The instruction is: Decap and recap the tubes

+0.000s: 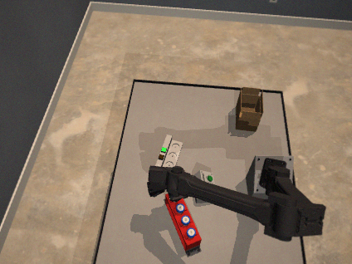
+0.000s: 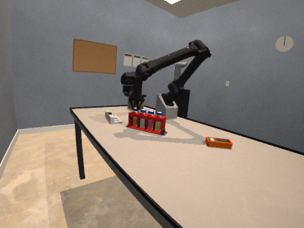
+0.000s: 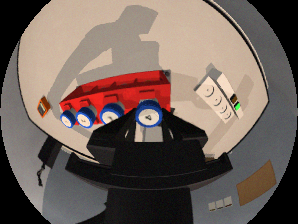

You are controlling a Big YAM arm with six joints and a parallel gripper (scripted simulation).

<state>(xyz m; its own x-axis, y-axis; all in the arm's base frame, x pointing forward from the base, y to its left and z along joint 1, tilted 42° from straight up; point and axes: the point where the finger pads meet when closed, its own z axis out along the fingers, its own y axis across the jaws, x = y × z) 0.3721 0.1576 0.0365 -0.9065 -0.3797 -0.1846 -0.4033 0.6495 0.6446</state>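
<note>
Now: the blue tube cap right at my hand. The rest, counted from my hand: green key 130 mm to the right, 130 mm behind, 50 mm below; key housing 120 mm behind, 100 mm to the right, 70 mm below; blue key 140 mm behind, 80 mm to the right, 50 mm below.
</note>
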